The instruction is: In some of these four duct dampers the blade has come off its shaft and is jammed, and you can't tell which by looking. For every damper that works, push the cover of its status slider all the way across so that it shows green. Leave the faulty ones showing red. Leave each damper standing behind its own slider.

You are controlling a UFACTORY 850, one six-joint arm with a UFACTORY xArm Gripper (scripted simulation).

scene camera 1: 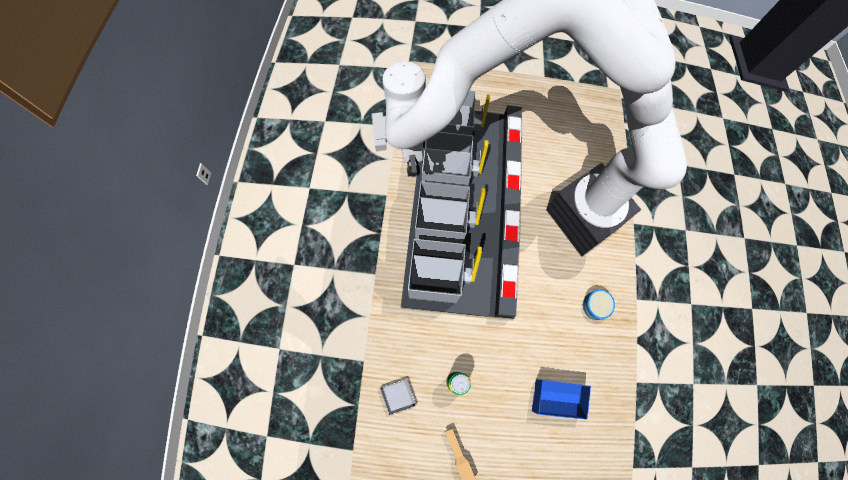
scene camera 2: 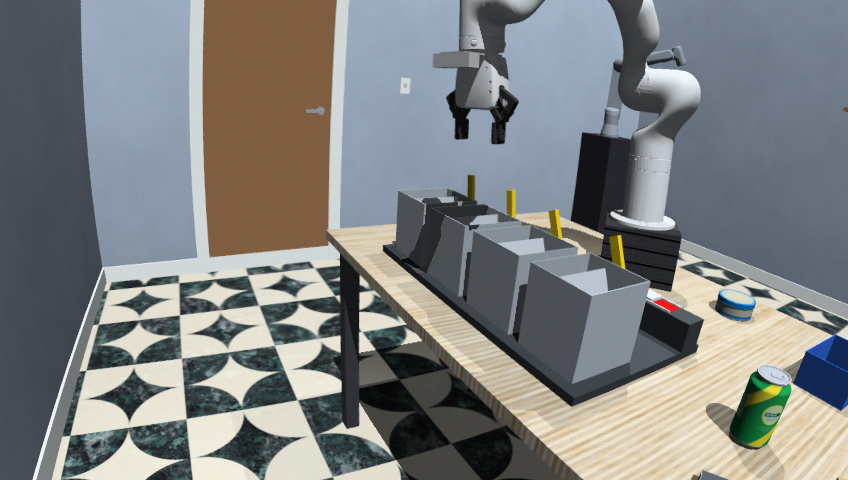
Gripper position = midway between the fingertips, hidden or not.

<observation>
In view: the gripper (scene camera 2: 479,141), a blue bin (scene camera 1: 566,399), a damper (scene camera 2: 413,216), a damper (scene camera 2: 578,335) and a damper (scene camera 2: 450,243).
</observation>
